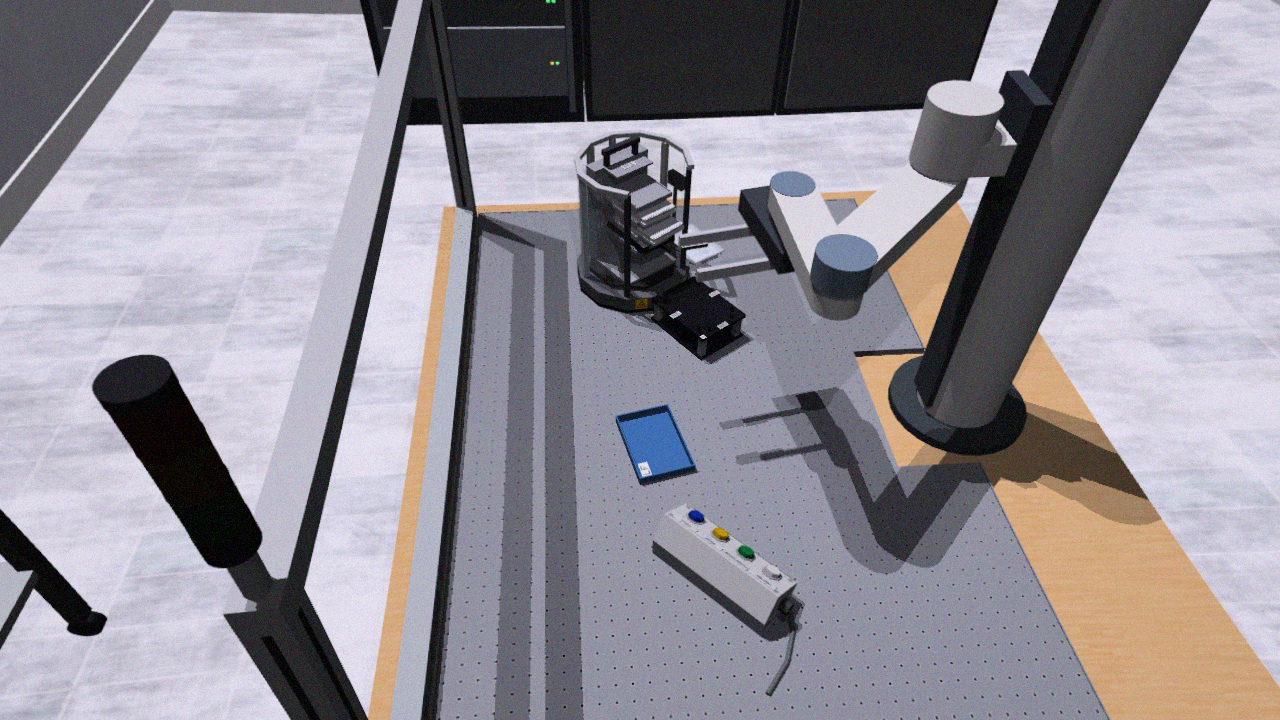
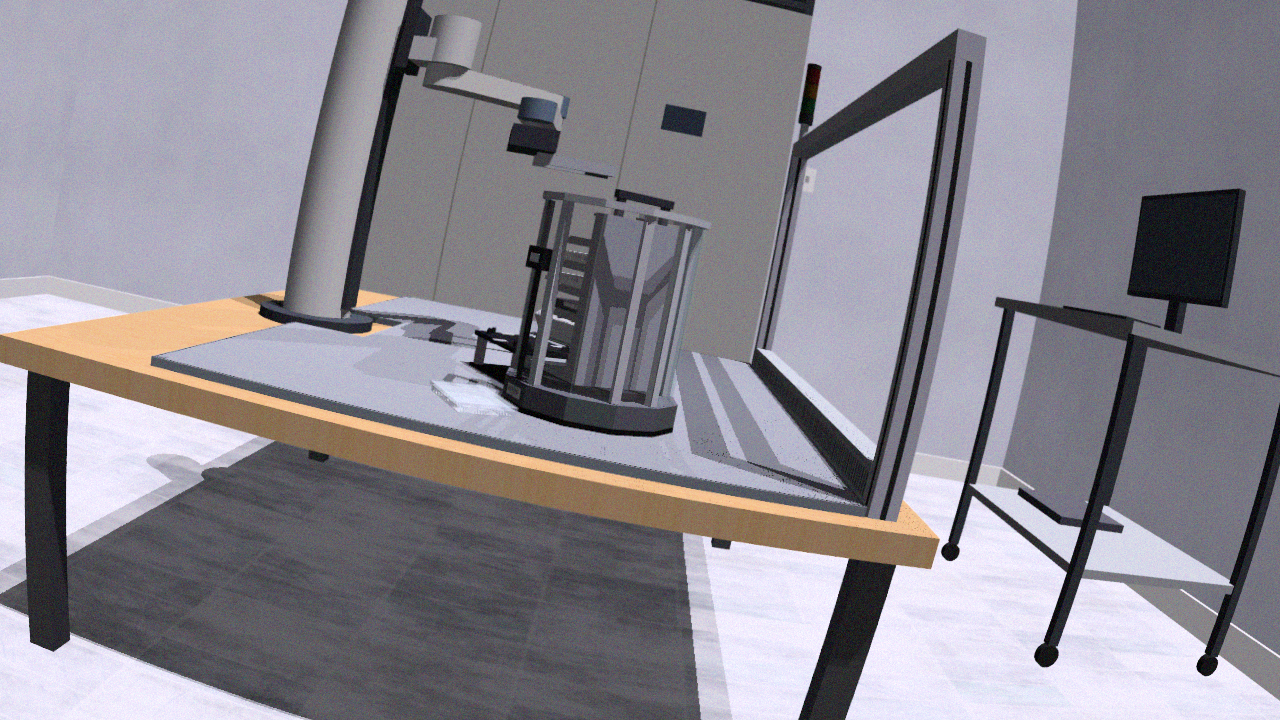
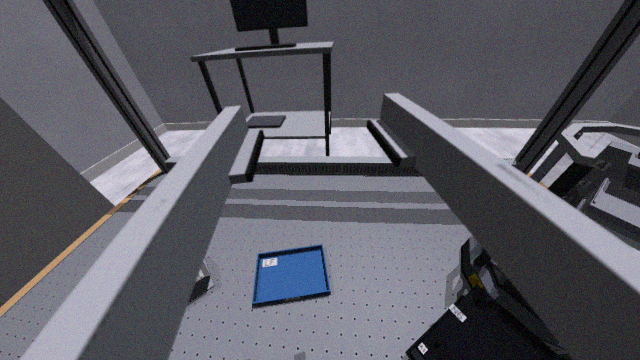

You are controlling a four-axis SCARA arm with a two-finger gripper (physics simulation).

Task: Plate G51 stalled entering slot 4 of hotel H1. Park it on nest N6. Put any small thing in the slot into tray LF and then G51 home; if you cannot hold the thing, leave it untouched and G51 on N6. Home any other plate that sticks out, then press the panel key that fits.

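Hotel H1 stands at the back of the board. Several pale plates show in its open side; their labels and slot numbers are too small to read, so I cannot tell which is G51. Black nest N6 stands against the hotel's base, with no plate on it. Blue tray LF looks empty. The panel has blue, yellow, green and white keys. My gripper is shut at its narrow stand, holding nothing, above and beside the hotel. Any small thing in slot 4 is hidden.
A pale flat square lies beside the hotel's base. The arm's column rises at the table's side. A framed guard runs along the opposite edge, with a signal tower. A monitor stands beyond.
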